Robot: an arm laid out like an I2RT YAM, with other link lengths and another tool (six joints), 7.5 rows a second.
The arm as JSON. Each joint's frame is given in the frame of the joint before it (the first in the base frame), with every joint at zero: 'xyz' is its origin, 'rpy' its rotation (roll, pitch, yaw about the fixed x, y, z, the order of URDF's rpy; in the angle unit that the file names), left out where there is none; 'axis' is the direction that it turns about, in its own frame. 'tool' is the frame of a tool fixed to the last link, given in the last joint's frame.
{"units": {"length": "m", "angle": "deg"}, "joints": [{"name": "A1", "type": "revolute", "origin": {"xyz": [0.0, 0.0, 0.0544]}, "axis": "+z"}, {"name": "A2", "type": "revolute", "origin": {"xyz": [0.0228, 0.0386, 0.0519], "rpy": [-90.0, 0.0, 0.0]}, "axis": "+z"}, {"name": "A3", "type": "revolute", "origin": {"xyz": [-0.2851, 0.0, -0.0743], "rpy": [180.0, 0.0, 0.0]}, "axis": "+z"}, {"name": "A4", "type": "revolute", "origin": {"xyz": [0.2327, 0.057, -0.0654]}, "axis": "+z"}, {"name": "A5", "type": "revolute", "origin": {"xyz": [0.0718, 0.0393, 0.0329], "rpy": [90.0, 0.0, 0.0]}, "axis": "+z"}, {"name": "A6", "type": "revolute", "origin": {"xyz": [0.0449, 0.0, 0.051], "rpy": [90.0, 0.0, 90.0]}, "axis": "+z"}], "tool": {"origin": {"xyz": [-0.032, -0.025, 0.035], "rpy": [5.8, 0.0, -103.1]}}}
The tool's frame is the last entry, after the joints.
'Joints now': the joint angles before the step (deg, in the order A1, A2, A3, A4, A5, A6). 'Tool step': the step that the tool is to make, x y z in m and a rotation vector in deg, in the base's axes. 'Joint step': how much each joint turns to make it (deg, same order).
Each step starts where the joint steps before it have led.
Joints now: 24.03 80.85 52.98 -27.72 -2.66 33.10
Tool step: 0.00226 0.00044 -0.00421 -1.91 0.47 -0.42
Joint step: 0.29 1.03 0.46 -0.65 1.68 -0.27
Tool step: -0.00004 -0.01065 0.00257 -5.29 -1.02 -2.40
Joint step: -0.53 -0.82 0.76 -2.77 5.43 -1.25
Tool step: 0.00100 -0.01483 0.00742 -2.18 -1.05 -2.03
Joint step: -2.26 -1.46 0.65 -1.84 1.92 -1.49
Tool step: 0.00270 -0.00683 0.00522 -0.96 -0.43 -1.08
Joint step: -1.23 -0.24 1.08 -1.17 0.81 -0.69
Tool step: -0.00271 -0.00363 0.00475 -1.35 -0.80 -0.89
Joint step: 0.00 -1.09 0.22 -1.01 1.78 -0.08
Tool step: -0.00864 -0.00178 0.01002 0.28 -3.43 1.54
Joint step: 0.00 -3.39 -1.56 1.76 -0.11 -1.81
